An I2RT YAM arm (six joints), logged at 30 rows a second.
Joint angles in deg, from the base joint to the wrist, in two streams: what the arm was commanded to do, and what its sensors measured. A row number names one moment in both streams.
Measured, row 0:
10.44, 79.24, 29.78, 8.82, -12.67, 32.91
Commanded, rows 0 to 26:
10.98, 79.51, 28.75, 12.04, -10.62, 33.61
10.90, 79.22, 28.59, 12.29, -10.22, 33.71
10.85, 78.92, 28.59, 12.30, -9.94, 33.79
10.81, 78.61, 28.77, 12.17, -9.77, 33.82
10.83, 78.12, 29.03, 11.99, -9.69, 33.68
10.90, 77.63, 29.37, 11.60, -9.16, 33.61
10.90, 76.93, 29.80, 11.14, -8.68, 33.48
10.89, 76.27, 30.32, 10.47, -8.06, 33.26
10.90, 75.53, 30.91, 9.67, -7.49, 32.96
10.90, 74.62, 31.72, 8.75, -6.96, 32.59
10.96, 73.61, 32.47, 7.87, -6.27, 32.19
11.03, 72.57, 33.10, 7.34, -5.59, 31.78
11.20, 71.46, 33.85, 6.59, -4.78, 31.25
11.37, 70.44, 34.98, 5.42, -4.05, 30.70
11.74, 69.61, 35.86, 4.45, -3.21, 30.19
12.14, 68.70, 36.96, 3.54, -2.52, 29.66
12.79, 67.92, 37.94, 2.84, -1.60, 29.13
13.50, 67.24, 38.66, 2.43, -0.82, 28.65
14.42, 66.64, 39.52, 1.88, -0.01, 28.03
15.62, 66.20, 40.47, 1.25, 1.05, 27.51
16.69, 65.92, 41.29, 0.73, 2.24, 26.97
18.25, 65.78, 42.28, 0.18, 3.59, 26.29
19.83, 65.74, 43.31, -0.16, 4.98, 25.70
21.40, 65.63, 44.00, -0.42, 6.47, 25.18
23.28, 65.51, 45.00, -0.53, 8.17, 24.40
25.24, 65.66, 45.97, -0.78, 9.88, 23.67
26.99, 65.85, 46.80, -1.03, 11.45, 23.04
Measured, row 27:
22.37, 67.90, 41.17, -9.43, 8.62, 25.78
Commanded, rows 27 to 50:
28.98, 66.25, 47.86, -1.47, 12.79, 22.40
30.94, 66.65, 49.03, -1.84, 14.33, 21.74
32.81, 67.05, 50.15, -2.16, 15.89, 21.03
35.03, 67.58, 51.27, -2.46, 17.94, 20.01
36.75, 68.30, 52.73, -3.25, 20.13, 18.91
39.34, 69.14, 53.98, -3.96, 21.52, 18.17
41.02, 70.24, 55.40, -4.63, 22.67, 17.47
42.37, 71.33, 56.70, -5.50, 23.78, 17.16
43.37, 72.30, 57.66, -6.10, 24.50, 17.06
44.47, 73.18, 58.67, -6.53, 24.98, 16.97
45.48, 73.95, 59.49, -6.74, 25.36, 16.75
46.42, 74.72, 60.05, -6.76, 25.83, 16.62
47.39, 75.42, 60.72, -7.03, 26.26, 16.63
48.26, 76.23, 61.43, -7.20, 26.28, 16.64
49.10, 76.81, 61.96, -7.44, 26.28, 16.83
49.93, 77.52, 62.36, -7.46, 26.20, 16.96
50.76, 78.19, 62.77, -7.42, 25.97, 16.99
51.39, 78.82, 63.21, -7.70, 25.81, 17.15
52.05, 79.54, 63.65, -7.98, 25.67, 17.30
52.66, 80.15, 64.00, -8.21, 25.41, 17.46
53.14, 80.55, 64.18, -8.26, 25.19, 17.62
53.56, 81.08, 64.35, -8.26, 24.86, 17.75
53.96, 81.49, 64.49, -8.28, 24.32, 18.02
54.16, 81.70, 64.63, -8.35, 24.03, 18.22
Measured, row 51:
52.03, 79.90, 62.94, -10.52, 34.65, 17.06
